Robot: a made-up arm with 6 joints. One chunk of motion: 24 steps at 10 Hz.
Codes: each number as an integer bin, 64 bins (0 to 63) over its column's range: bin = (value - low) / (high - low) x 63, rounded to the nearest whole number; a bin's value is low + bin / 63 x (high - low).
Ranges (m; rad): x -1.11..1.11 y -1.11..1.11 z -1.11..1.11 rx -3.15..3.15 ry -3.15..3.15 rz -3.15..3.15
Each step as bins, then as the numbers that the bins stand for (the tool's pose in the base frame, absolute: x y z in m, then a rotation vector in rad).
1 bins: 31 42 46 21 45 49
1 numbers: -0.0176 0.3700 0.5110 -1.0500 1.3500 1.7500
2 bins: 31 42 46 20 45 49
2 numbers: -0.0176 0.3700 0.5110 -1.1500 1.3500 1.7500
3 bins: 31 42 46 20 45 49
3 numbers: -0.0176 0.3700 0.5110 -1.1500 1.3500 1.7500
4 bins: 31 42 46 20 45 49
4 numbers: -0.0176 0.3700 0.5110 -1.1500 1.3500 1.7500
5 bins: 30 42 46 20 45 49
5 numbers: -0.0529 0.3700 0.5110 -1.1500 1.3500 1.7500
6 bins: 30 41 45 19 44 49
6 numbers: -0.0529 0.3348 0.4757 -1.2500 1.2500 1.7500
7 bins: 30 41 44 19 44 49
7 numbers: -0.0529 0.3348 0.4405 -1.2500 1.2500 1.7500
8 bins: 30 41 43 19 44 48
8 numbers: -0.0529 0.3348 0.4052 -1.2500 1.2500 1.6500
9 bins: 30 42 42 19 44 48
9 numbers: -0.0529 0.3700 0.3700 -1.2500 1.2500 1.6500
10 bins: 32 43 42 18 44 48
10 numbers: 0.0176 0.4052 0.3700 -1.3500 1.2500 1.6500
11 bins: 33 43 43 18 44 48
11 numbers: 0.0529 0.4052 0.4052 -1.3500 1.2500 1.6500
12 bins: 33 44 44 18 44 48
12 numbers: 0.0529 0.4405 0.4405 -1.3500 1.2500 1.6500
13 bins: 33 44 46 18 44 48
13 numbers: 0.0529 0.4405 0.5110 -1.3500 1.2500 1.6500
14 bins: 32 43 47 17 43 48
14 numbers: 0.0176 0.4052 0.5462 -1.4500 1.1500 1.6500
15 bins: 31 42 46 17 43 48
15 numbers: -0.0176 0.3700 0.5110 -1.4500 1.1500 1.6500
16 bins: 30 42 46 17 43 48
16 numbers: -0.0529 0.3700 0.5110 -1.4500 1.1500 1.6500
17 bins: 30 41 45 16 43 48
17 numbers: -0.0529 0.3348 0.4757 -1.5500 1.1500 1.6500
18 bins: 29 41 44 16 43 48
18 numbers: -0.0881 0.3348 0.4405 -1.5500 1.1500 1.6500
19 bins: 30 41 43 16 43 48
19 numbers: -0.0529 0.3348 0.4052 -1.5500 1.1500 1.6500
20 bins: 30 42 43 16 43 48
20 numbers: -0.0529 0.3700 0.4052 -1.5500 1.1500 1.6500
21 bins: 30 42 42 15 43 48
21 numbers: -0.0529 0.3700 0.3700 -1.6500 1.1500 1.6500
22 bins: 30 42 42 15 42 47
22 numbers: -0.0529 0.3700 0.3700 -1.6500 1.0500 1.5500
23 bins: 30 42 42 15 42 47
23 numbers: -0.0529 0.3700 0.3700 -1.6500 1.0500 1.5500
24 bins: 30 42 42 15 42 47
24 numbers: -0.0529 0.3700 0.3700 -1.6500 1.0500 1.5500
